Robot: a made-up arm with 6 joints.
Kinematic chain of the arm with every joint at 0, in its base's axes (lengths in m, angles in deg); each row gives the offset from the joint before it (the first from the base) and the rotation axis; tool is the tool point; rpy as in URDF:
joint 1: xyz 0 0 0.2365 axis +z
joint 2: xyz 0 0 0 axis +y
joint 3: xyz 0.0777 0 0.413 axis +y
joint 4: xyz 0.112 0 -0.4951 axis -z
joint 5: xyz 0 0 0 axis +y
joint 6: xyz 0.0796 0 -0.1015 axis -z
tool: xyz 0 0 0 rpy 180 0 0
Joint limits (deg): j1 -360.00..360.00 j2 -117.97..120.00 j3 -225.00..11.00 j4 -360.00..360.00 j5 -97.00..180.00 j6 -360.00..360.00
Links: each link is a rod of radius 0.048 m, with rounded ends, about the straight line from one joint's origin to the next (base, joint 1, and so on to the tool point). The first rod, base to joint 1, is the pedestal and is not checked.
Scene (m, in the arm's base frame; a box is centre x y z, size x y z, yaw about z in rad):
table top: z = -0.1
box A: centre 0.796 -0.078 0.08 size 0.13 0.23 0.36 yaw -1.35
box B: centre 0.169 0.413 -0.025 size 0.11 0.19 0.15 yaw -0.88
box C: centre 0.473 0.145 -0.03 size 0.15 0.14 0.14 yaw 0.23
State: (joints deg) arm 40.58 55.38 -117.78 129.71 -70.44 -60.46
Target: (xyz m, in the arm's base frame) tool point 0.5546 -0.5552 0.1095
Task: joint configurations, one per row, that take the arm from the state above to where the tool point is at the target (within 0.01 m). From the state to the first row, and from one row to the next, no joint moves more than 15 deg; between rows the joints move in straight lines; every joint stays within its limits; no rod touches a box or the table.
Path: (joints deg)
1: 27.54 51.91 -118.56 128.50 -70.82 -60.46
2: 14.49 48.44 -119.33 127.30 -71.19 -60.46
3: 1.45 44.96 -120.11 126.09 -71.57 -60.46
4: -11.56 50.28 -117.15 125.54 -70.59 -60.46
5: -24.56 55.60 -114.20 124.99 -69.62 -60.46
6: -37.57 60.92 -111.25 124.44 -68.64 -60.46

